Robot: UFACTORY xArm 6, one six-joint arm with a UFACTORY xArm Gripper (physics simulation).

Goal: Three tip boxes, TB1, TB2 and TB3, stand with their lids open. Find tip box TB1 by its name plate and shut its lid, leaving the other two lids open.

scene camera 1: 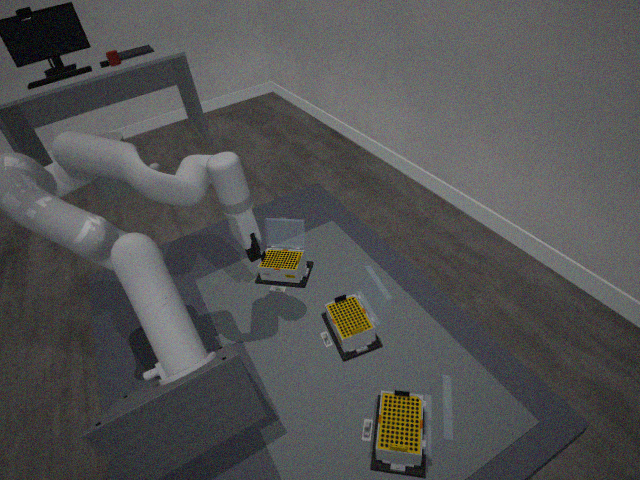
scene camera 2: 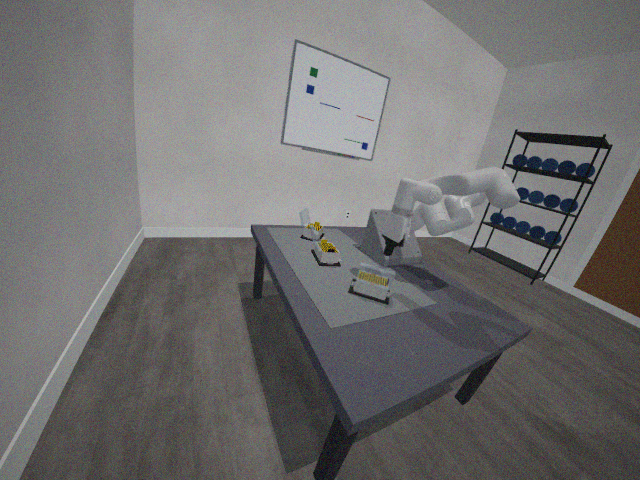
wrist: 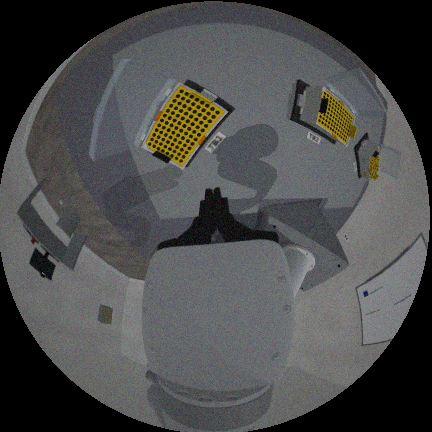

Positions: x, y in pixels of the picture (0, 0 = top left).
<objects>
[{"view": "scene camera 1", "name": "gripper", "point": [255, 258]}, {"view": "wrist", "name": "tip box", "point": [227, 108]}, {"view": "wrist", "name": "tip box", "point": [307, 98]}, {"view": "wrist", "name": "tip box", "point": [364, 148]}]
</objects>
